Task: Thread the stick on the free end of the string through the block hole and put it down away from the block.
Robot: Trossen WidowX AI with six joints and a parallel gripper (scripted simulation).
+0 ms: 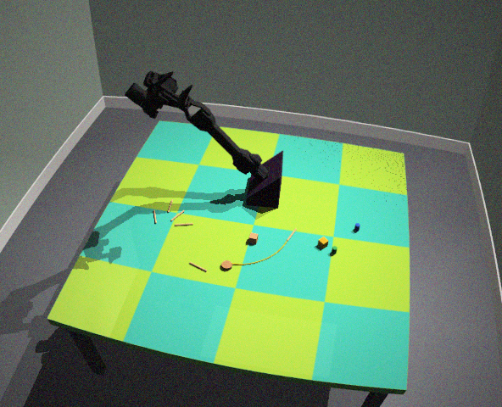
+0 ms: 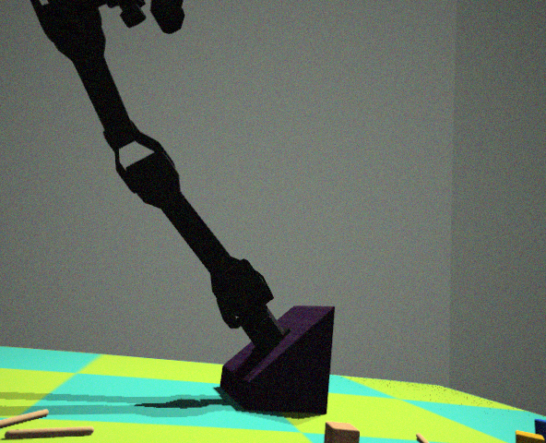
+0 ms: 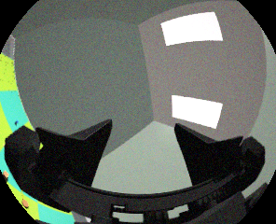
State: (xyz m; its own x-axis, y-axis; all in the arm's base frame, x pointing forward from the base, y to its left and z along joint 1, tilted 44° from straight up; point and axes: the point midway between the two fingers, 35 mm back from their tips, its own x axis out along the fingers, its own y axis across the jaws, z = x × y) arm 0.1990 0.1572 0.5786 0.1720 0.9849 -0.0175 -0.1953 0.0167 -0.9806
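Right now my gripper tip is 10 cm short of the wooden block, 25 cm to the right of it and 63 cm above it. Also, from my gripper tip: orange cube: 9 cm ahead, 52 cm to the left, 63 cm below; round wooden button: 24 cm ahead, 16 cm to the left, 64 cm below; thin wooden stick: 6 cm ahead, 39 cm to the left, 65 cm below.
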